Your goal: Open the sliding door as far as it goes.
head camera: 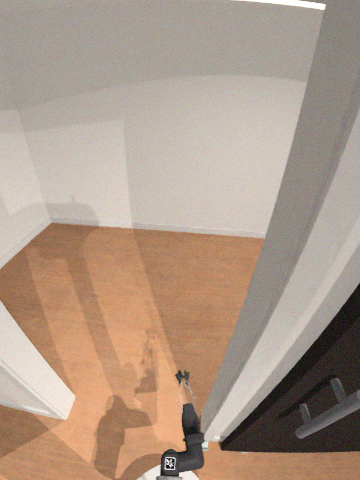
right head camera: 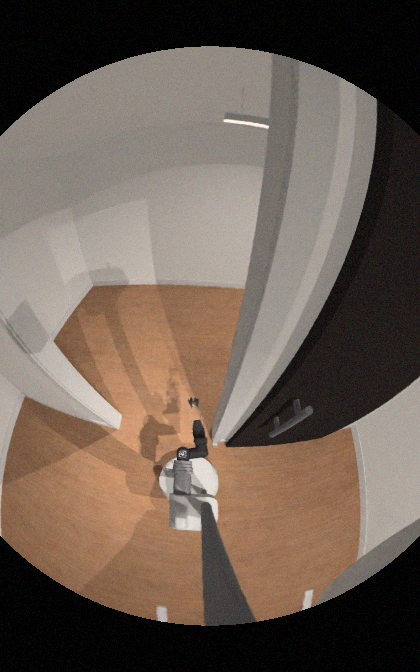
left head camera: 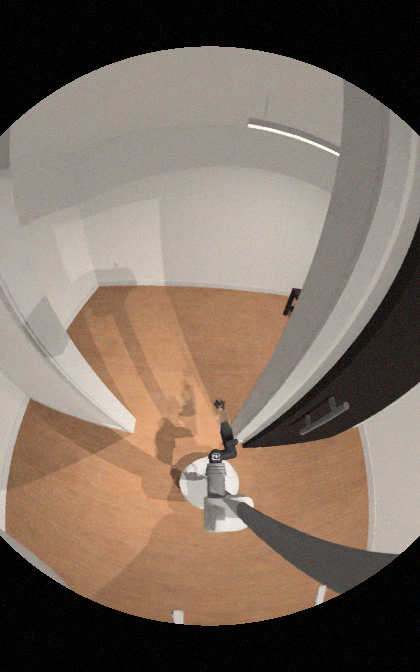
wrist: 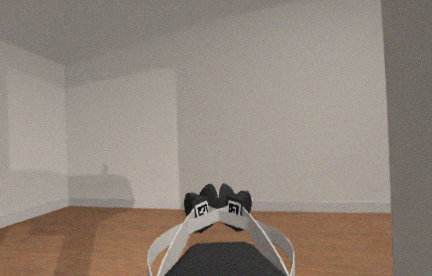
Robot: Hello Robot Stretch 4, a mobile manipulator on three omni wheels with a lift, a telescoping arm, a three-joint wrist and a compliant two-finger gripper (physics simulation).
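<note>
The sliding door is a dark panel on the right, alongside the near side of the pale wall end. Its grey bar handle stands out from its face, right of my arm. The door does not show in the wrist view. My gripper is shut with nothing between its fingertips. It points forward into the opening, left of the wall end and apart from the handle.
A white wall end bounds the opening on the left. The room's back wall stands beyond the wooden floor. Part of a black piece of furniture shows behind the right wall end.
</note>
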